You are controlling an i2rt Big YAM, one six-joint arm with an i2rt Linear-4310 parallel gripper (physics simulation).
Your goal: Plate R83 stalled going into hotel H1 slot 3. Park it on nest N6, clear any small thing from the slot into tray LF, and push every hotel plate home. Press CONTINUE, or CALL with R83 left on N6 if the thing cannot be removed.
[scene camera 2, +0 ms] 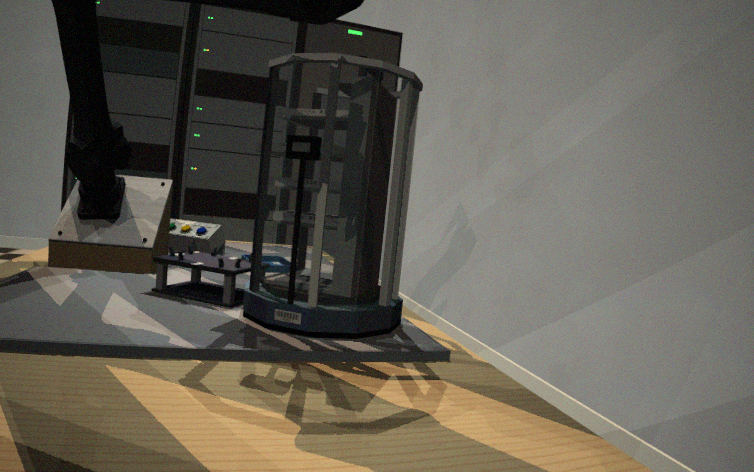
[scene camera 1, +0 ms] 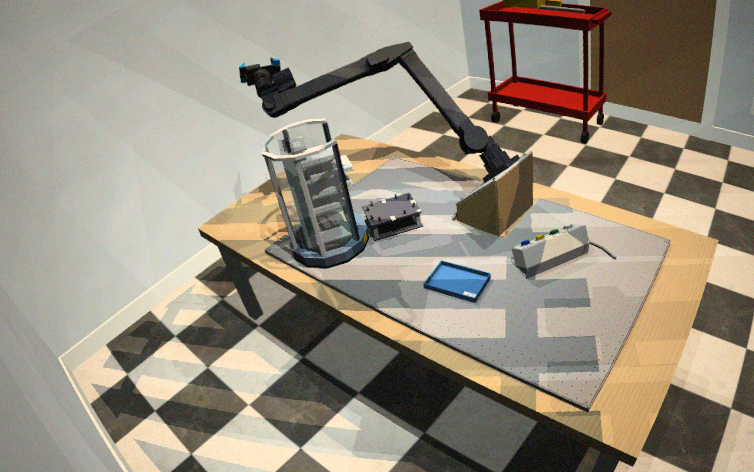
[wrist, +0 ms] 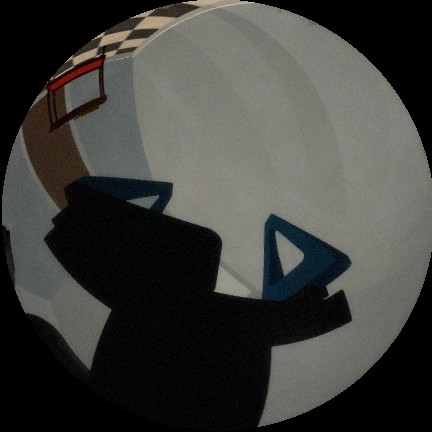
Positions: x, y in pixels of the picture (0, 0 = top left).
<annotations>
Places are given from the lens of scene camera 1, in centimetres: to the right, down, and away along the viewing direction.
glass-walled plate tower [scene camera 1: 311, 189]: -18, -13, 135
grey button box [scene camera 1: 532, 257]: 42, 6, 129
</annotations>
